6 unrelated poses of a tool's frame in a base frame.
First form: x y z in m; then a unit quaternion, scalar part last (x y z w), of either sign.
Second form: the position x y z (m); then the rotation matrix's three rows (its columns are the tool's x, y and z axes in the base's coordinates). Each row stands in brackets. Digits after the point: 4 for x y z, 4 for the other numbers.
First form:
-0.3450 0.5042 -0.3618 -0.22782 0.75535 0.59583 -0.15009
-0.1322 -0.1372 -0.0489 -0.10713 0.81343 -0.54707 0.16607
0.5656 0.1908 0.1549 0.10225 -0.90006 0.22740 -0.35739
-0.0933 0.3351 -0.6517 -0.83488 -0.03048 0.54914 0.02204
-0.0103 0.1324 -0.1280 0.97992 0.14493 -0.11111 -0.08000
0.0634 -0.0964 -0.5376 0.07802 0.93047 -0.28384 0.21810
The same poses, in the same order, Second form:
[-0.3450 0.5042 -0.3618], [[-0.8511 -0.1653 -0.4982], [-0.5230 0.1862 0.8317], [-0.0447 0.9685 -0.2449]]
[-0.1322 -0.1372 -0.0489], [[-0.9219 0.0074 0.3874], [-0.3560 0.3785 -0.8544], [-0.1530 -0.9256 -0.3463]]
[0.5656 0.1908 0.1549], [[-0.7236 -0.0215 0.6898], [-0.3466 0.8757 -0.3363], [-0.5968 -0.4824 -0.6411]]
[-0.0933 0.3351 -0.6517], [[0.3950 0.0267 -0.9183], [0.0751 -0.9972 0.0033], [-0.9156 -0.0703 -0.3959]]
[-0.0103 0.1324 -0.1280], [[0.9333 0.2663 -0.2409], [0.3018 -0.9452 0.1246], [-0.1946 -0.1890 -0.9625]]
[0.0634 -0.0964 -0.5376], [[-0.8927 0.2690 0.3616], [0.0214 0.8267 -0.5622], [-0.4502 -0.4942 -0.7437]]

